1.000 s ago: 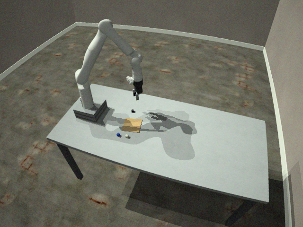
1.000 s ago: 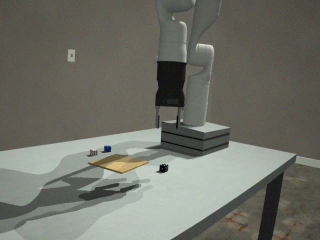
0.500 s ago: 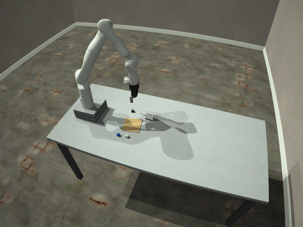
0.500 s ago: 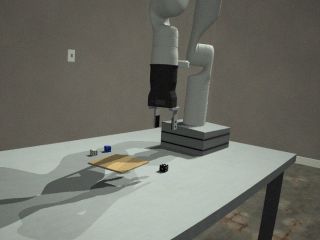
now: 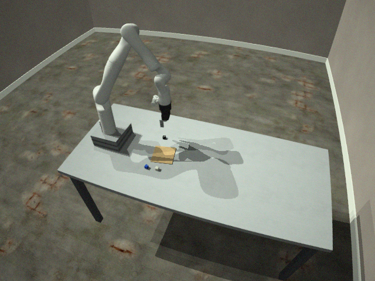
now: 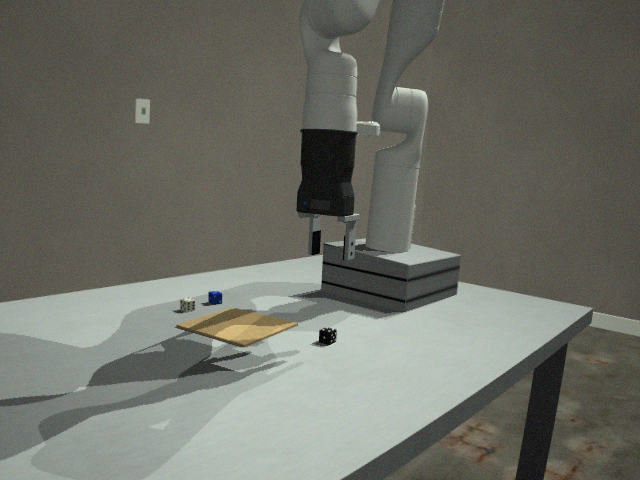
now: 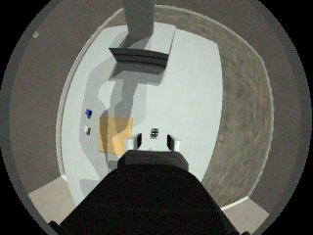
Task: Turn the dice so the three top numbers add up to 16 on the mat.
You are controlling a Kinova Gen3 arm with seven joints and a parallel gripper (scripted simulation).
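My hand is 14 cm above the black die. The rest, counted from my hand: tan mat 15 cm below, 14 cm to the right, 5 cm ahead; white die 27 cm to the right, 14 cm below, 6 cm ahead; blue die 28 cm to the right, 14 cm below, 1 cm behind.
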